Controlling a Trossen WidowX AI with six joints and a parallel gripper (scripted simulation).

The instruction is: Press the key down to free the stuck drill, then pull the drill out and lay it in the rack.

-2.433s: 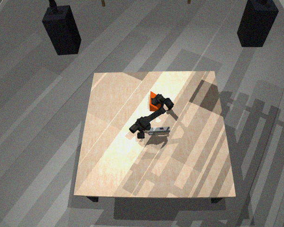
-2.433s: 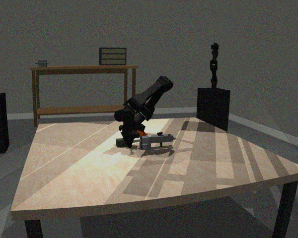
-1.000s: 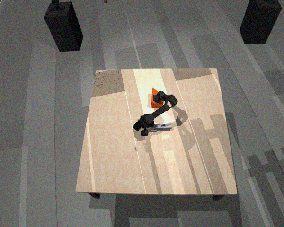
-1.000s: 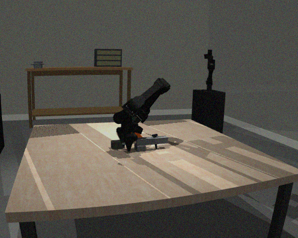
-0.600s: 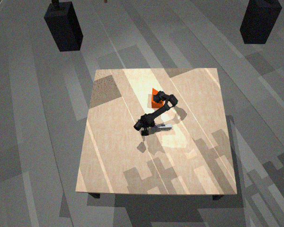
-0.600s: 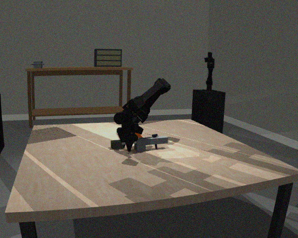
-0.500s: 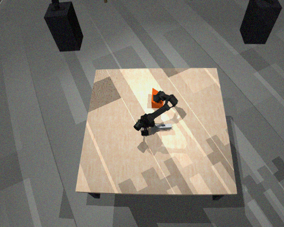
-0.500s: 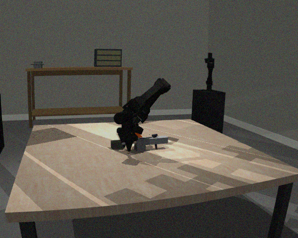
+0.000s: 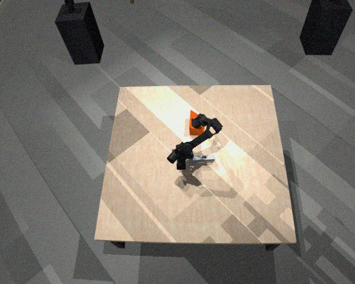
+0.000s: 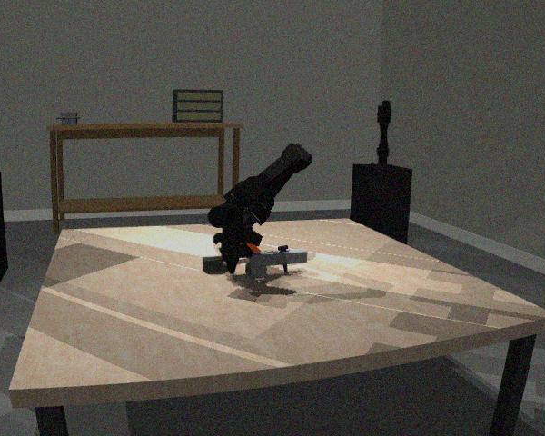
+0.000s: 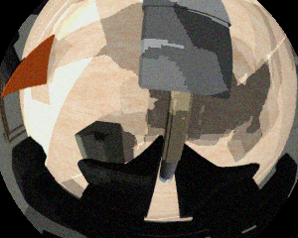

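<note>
Right now my gripper tip is 80 mm past the dark box, 30 mm to the left of it and 10 mm below it. Round my gripper tip: grey block 140 mm to the left, 30 mm above, 10 mm behind; then black key 160 mm to the left, 40 mm above, 10 mm behind.
</note>
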